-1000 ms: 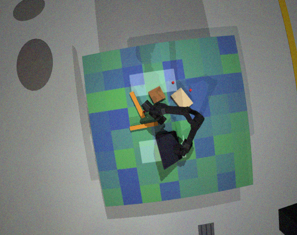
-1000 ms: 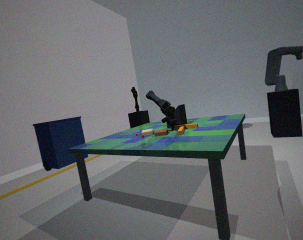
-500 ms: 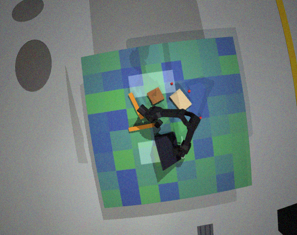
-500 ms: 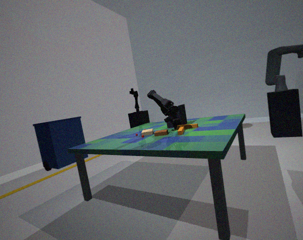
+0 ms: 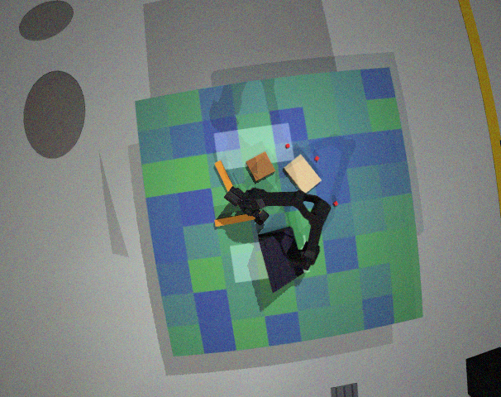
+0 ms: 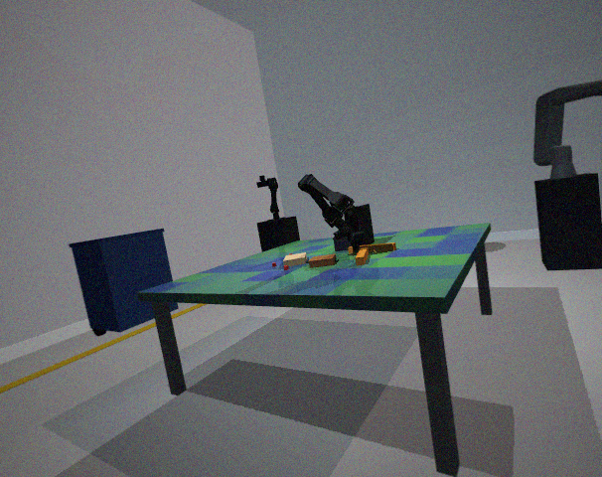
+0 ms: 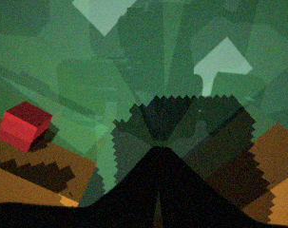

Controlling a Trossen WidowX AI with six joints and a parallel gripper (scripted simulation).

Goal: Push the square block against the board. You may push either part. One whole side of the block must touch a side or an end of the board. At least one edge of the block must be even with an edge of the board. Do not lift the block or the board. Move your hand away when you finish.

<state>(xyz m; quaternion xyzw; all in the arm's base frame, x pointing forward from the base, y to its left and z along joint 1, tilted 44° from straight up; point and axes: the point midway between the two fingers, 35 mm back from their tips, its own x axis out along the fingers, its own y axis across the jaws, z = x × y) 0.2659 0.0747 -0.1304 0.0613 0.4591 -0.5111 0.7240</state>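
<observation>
Right now the tan block is 90 mm ahead of my gripper tip, 270 mm to the right of it and 10 mm above it. Round my gripper tip: brown square block 170 mm ahead, 90 mm to the right, 10 mm above.
</observation>
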